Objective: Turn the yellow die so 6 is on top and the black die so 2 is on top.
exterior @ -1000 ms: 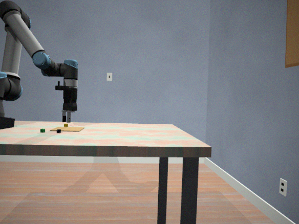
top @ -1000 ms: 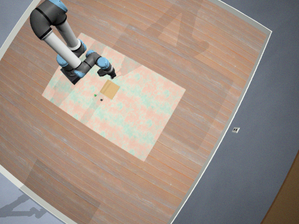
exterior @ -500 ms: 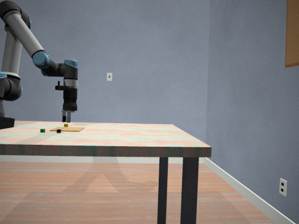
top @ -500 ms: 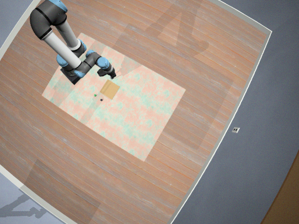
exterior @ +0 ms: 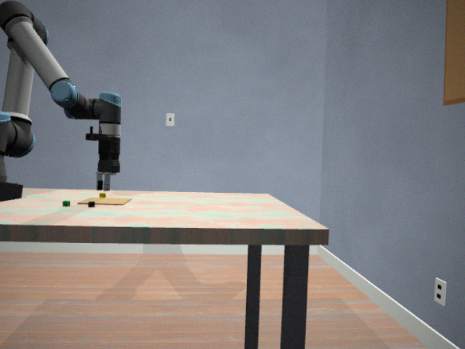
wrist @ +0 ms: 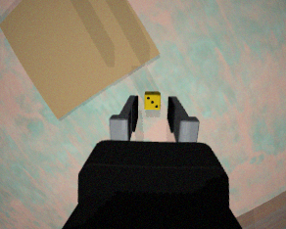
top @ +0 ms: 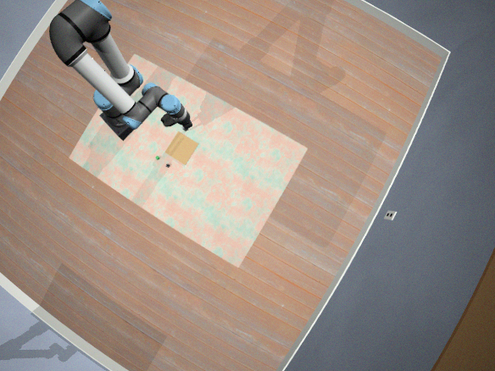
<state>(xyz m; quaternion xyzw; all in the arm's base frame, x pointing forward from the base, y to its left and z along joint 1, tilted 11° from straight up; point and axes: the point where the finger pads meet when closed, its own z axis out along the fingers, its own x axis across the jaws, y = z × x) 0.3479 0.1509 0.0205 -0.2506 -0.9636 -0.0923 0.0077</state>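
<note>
Right now the yellow die is 30 mm below my hand. Round my hand: black die 40 mm ahead, 230 mm to the right, 30 mm below; tan mat 40 mm ahead, 110 mm to the right, 40 mm below; green die 40 mm behind, 230 mm to the right, 30 mm below.
</note>
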